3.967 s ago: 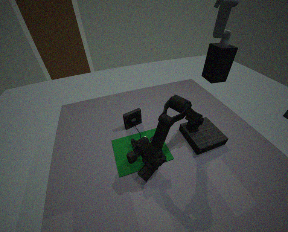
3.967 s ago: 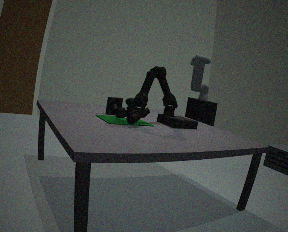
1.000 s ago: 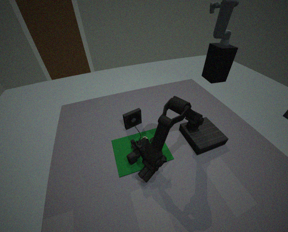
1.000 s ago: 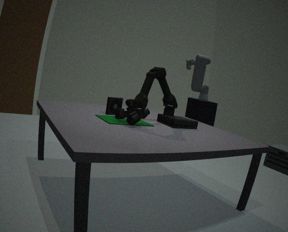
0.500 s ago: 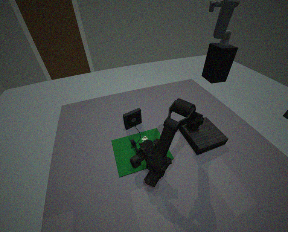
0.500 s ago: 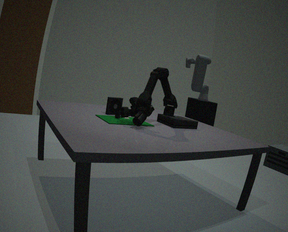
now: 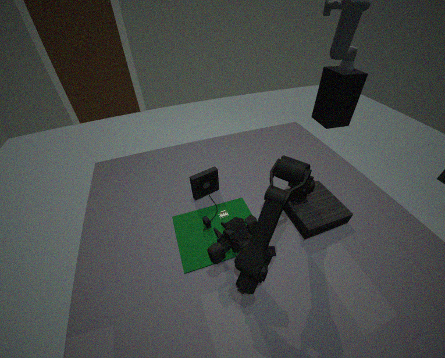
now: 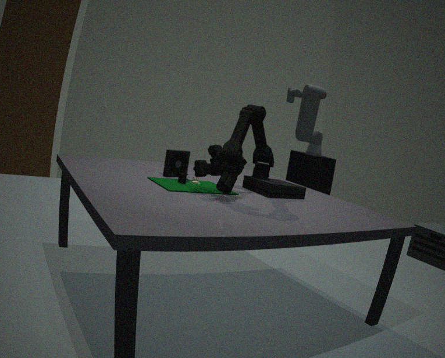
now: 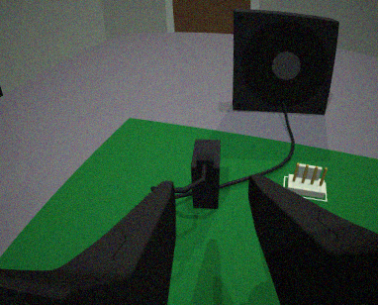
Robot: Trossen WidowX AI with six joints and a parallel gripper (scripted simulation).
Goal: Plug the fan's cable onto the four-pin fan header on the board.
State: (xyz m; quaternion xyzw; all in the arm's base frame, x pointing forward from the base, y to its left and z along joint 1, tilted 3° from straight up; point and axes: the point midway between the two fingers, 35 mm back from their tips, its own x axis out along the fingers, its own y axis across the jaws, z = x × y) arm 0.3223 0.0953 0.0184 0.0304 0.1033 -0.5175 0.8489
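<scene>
The green board is 30 mm to the right of my gripper tip and 90 mm below it. Also, from my gripper tip: white four-pin header: 40 mm behind, 100 mm to the right, 80 mm below; then black fan: 230 mm to the right, 20 mm below.
</scene>
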